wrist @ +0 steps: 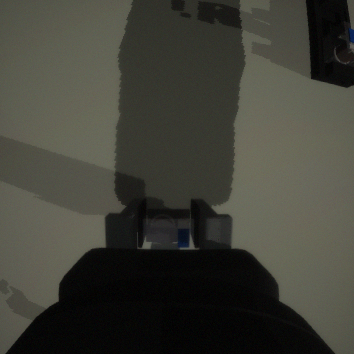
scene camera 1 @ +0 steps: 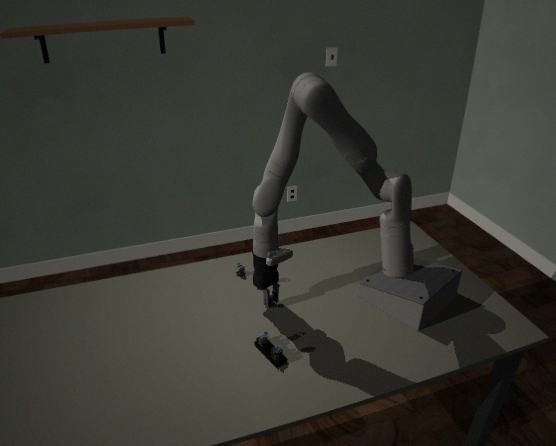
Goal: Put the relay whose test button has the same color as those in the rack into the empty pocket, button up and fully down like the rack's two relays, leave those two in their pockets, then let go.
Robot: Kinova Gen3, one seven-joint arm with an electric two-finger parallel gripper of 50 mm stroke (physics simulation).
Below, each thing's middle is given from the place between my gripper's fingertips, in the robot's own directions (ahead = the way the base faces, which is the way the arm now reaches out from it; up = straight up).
Scene:
My gripper is now 10 mm to the left of the blue-button relay [wrist: 162, 228] and 10 mm below it.

